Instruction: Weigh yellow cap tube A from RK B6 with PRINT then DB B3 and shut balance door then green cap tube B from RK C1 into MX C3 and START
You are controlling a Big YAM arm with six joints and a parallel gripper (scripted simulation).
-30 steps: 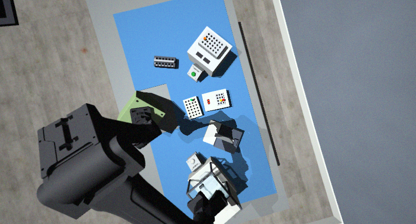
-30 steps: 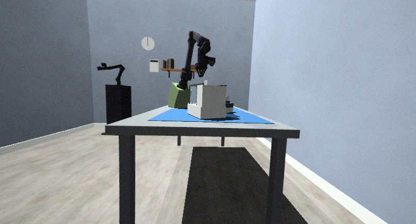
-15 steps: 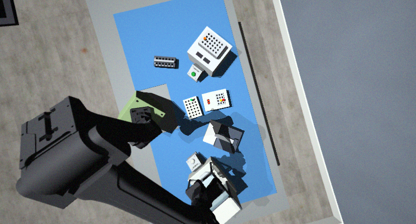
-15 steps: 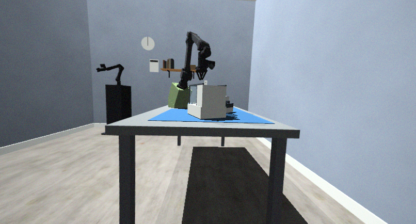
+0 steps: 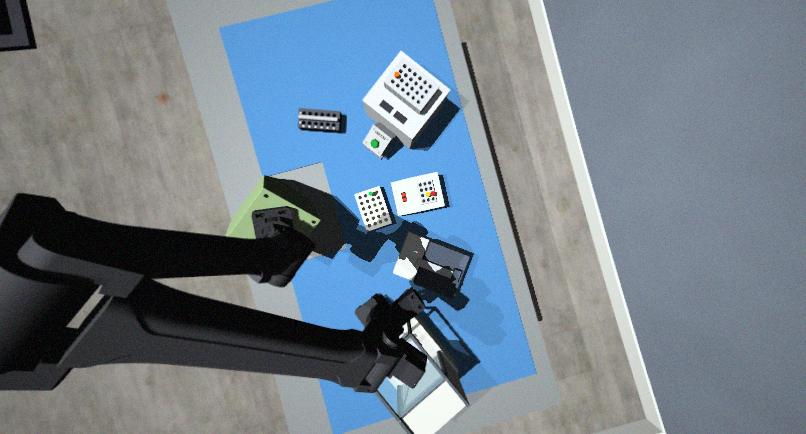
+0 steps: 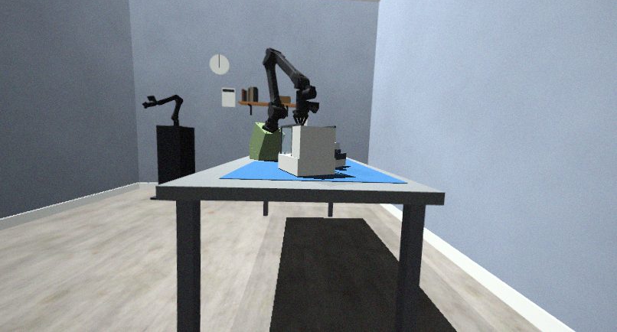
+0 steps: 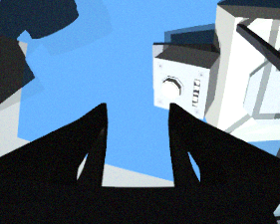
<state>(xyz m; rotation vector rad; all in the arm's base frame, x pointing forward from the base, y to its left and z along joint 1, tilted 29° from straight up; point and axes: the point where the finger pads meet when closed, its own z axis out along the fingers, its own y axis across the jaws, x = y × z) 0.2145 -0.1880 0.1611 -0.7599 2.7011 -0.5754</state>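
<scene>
The white rack RK is 250 mm to the left of my hand and 210 mm below it. From my hand the other things lie so: dry block DB: 150 mm ahead, 270 mm to the left, 190 mm below; spectrophotometer SP: 160 mm ahead, 40 mm to the left, 160 mm below; balance pan: 30 mm ahead, 190 mm to the right, 150 mm below.
</scene>
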